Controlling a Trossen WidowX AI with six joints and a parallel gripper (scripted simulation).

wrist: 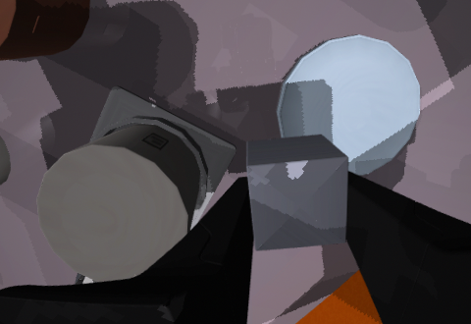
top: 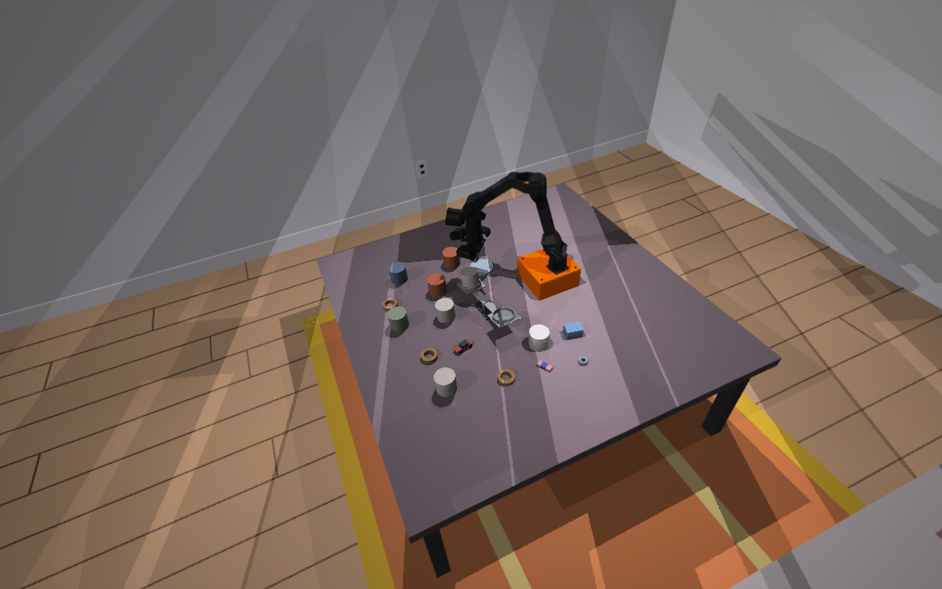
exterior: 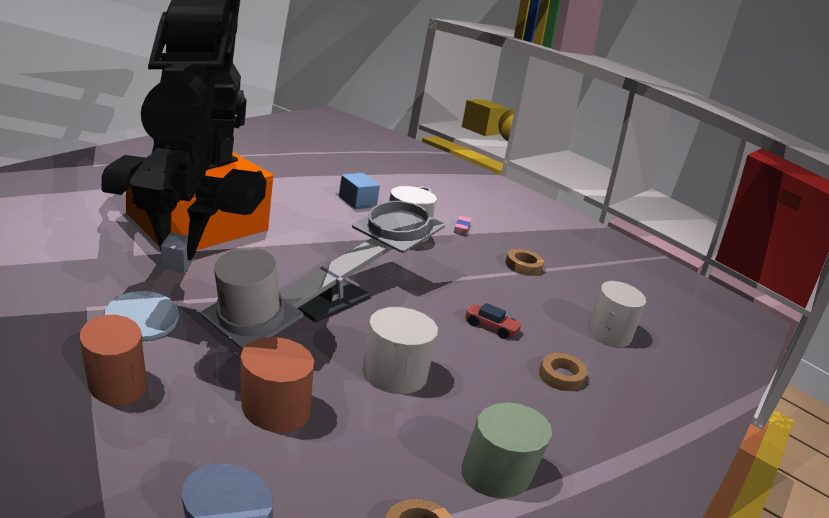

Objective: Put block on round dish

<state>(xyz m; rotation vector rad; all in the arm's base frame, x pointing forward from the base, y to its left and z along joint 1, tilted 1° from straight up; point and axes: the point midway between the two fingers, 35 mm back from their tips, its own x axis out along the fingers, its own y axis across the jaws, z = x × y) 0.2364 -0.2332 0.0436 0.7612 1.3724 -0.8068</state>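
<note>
Right now my gripper tip is 50 mm past the round dish, 30 mm to the left of it and 90 mm above it. The rest, counted from my gripper tip: balance 70 mm ahead, 200 mm to the left, 60 mm below; then toy car 240 mm ahead, 310 mm to the left, 80 mm below; then green cup 380 mm ahead, 90 mm to the left, 60 mm below.
</note>
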